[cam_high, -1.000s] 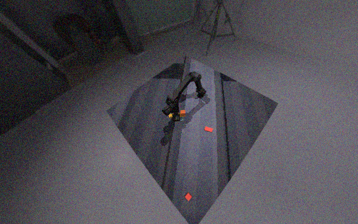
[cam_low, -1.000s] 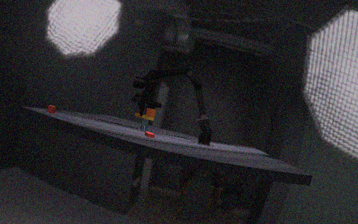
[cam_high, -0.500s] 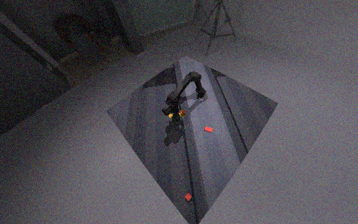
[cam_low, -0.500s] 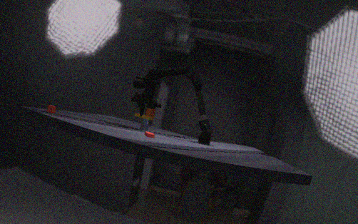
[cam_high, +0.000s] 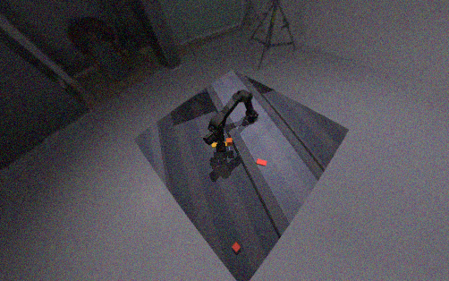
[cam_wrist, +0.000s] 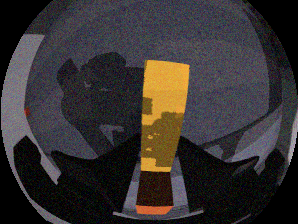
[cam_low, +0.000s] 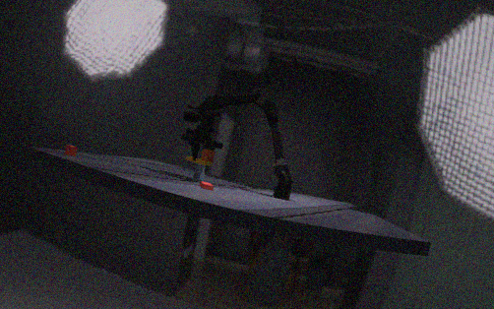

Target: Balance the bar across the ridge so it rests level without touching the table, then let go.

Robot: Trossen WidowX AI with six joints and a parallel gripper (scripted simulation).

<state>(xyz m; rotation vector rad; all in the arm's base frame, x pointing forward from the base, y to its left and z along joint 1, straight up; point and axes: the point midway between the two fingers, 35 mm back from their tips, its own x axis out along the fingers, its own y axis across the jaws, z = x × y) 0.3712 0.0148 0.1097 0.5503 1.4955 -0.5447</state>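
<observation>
Now: gripper tip 20 mm past the pale piece, 20 mm to the right of it and 10 mm above it.
</observation>
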